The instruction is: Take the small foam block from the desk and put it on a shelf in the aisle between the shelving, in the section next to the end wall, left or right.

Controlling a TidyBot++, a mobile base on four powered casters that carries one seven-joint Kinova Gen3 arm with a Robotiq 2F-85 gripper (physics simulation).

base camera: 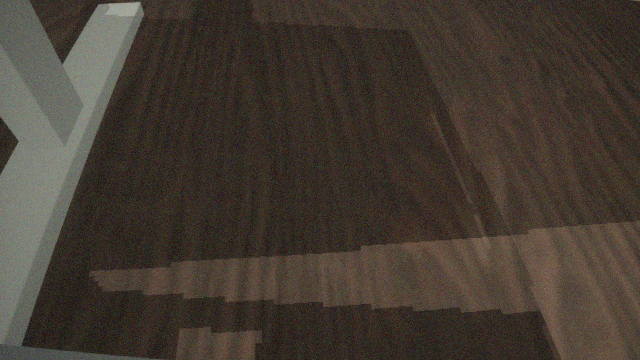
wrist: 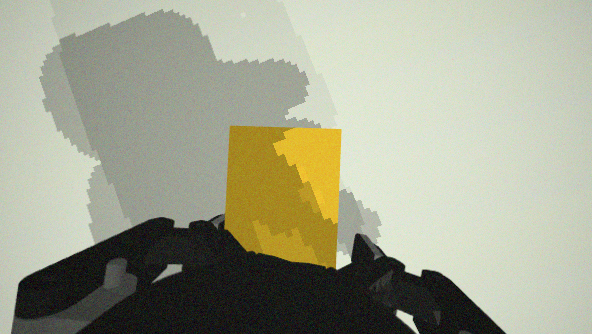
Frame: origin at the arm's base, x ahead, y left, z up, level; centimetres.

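Seen in the pictures: gripper, between the fingertips: (wrist: 295, 234).
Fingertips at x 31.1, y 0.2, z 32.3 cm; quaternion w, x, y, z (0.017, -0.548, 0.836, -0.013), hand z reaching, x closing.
Note:
A point is followed by its place in that frame.
The small foam block (wrist: 285, 180) @(y -0.5, x 35.3, z 36.8 cm) is yellow and lies on the pale desk top (wrist: 475, 125) @(y -14.1, x 35.9, z 32.3 cm) in the wrist view. My gripper (wrist: 295, 234) @(y 0.2, x 31.1, z 32.3 cm) is open, with its fingertips on either side of the block's lower part. The left fingertip is very close to the block, which covers part of it. A gap shows between the block and the right fingertip. The black gripper body hides the block's near end. The block and the gripper do not show in the base camera view, and the shelving cannot be made out for certain.
In the base camera view, a pale grey beam (base camera: 100, 60) with a slanting piece joined to it runs along the left side. Dark wood floor (base camera: 300, 150) @(y 1.6, x 43.7, z -39.7 cm) with shadows and lighter bands lies to its right. The gripper's shadow falls across the desk in the wrist view.

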